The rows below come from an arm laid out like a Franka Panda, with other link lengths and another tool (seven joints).
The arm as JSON. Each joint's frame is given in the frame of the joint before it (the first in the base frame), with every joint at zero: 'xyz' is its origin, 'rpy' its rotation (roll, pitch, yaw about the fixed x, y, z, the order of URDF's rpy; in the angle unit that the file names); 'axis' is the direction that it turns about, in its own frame. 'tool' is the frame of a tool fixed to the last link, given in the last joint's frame.
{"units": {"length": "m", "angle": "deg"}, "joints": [
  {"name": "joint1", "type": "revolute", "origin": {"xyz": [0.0, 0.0, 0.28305], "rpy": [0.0, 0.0, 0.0]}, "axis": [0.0, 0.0, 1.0]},
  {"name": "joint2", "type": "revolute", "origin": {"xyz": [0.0, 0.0, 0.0], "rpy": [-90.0, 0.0, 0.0]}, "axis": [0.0, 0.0, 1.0]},
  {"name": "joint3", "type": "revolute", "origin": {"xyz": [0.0, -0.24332, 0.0], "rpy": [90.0, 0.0, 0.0]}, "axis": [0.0, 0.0, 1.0]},
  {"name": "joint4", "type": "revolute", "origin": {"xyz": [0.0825, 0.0, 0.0], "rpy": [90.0, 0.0, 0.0]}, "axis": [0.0, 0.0, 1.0]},
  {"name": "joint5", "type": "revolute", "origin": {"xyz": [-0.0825, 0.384, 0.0], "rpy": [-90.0, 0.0, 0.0]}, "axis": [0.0, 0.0, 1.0]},
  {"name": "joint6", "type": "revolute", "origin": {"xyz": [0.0, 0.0, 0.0], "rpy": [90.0, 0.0, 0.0]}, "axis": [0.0, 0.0, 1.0]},
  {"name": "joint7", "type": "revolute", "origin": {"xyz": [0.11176, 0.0, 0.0], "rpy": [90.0, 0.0, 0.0]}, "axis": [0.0, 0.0, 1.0]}
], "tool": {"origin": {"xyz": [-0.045, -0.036, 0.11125], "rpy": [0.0, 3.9, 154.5]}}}
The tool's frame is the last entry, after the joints.
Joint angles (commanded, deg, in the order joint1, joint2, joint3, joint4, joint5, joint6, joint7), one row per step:
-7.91, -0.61, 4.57, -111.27, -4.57, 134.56, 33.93
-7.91, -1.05, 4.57, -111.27, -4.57, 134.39, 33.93
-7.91, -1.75, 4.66, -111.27, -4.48, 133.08, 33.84
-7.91, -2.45, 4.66, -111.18, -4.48, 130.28, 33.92
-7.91, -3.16, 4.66, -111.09, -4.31, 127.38, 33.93
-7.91, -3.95, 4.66, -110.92, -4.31, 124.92, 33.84
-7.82, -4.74, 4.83, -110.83, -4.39, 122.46, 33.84
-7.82, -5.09, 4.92, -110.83, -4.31, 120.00, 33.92
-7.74, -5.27, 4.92, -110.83, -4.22, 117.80, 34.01
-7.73, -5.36, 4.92, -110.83, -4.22, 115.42, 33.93
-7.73, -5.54, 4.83, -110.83, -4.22, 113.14, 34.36
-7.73, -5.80, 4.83, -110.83, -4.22, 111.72, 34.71
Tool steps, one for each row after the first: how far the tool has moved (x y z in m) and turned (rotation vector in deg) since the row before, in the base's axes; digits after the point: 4 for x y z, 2 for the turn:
-0.0011, 0.0001, 0.0042, -0.06, -0.27, -0.01
-0.0030, 0.0010, 0.0042, -0.01, 0.61, 0.04
-0.0046, -0.0002, 0.0017, 0.02, 2.00, -0.29
-0.0050, -0.0001, 0.0017, 0.16, 2.09, -0.28
-0.0048, -0.0001, 0.0041, -0.06, 1.51, -0.10
-0.0052, 0.0025, 0.0033, -0.12, 1.58, 0.09
-0.0043, 0.0008, -0.0016, 0.12, 2.09, -0.21
-0.0037, 0.0007, -0.0026, 0.15, 2.00, -0.21
-0.0041, -0.0002, -0.0039, 0.04, 2.29, -0.10
-0.0038, -0.0010, -0.0026, 0.12, 2.06, -0.69
-0.0027, 0.0000, -0.0001, 0.05, 1.13, -0.46

